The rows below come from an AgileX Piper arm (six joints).
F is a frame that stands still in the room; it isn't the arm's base.
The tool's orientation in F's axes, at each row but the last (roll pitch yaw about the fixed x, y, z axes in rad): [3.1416, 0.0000, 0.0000]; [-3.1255, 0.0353, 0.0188]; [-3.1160, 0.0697, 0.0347]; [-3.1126, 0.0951, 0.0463]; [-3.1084, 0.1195, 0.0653]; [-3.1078, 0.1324, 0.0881]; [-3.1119, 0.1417, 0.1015]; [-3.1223, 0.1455, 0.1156]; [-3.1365, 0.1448, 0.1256]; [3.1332, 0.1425, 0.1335]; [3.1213, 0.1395, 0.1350]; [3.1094, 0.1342, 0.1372]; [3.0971, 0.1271, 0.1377]
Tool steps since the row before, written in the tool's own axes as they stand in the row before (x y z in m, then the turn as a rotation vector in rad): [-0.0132, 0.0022, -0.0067, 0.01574, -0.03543, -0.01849]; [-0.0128, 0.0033, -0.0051, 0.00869, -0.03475, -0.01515]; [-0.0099, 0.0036, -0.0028, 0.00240, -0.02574, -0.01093]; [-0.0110, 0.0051, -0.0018, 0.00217, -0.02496, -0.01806]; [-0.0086, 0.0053, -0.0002, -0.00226, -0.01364, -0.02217]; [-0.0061, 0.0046, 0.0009, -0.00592, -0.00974, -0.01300]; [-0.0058, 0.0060, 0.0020, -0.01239, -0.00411, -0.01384]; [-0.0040, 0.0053, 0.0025, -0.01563, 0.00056, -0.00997]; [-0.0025, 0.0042, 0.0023, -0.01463, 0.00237, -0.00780]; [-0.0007, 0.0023, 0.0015, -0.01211, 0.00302, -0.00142]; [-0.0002, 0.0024, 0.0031, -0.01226, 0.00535, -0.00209]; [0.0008, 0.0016, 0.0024, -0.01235, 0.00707, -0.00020]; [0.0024, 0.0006, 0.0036, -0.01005, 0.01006, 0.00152]
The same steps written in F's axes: [-0.0132, -0.0022, 0.0067, 0.01574, 0.03543, 0.01849]; [-0.0125, -0.0036, 0.0055, 0.00859, 0.03467, 0.01539]; [-0.0096, -0.0040, 0.0034, 0.00232, 0.02555, 0.01139]; [-0.0105, -0.0056, 0.0027, 0.00281, 0.02458, 0.01849]; [-0.0082, -0.0058, 0.0010, -0.00039, 0.01290, 0.02272]; [-0.0058, -0.0051, -0.0002, -0.00491, 0.00890, 0.01399]; [-0.0054, -0.0065, -0.0013, -0.01062, 0.00264, 0.01557]; [-0.0037, -0.0057, -0.0020, -0.01384, -0.00236, 0.01212]; [-0.0023, -0.0045, -0.0019, -0.01295, -0.00406, 0.00982]; [-0.0006, -0.0024, -0.0014, -0.01128, -0.00455, 0.00315]; [-0.0003, -0.0025, -0.0030, -0.01101, -0.00685, 0.00388]; [0.0007, -0.0016, -0.0024, -0.01110, -0.00866, 0.00208]; [0.0020, -0.0005, -0.0038, -0.00862, -0.01141, 0.00021]
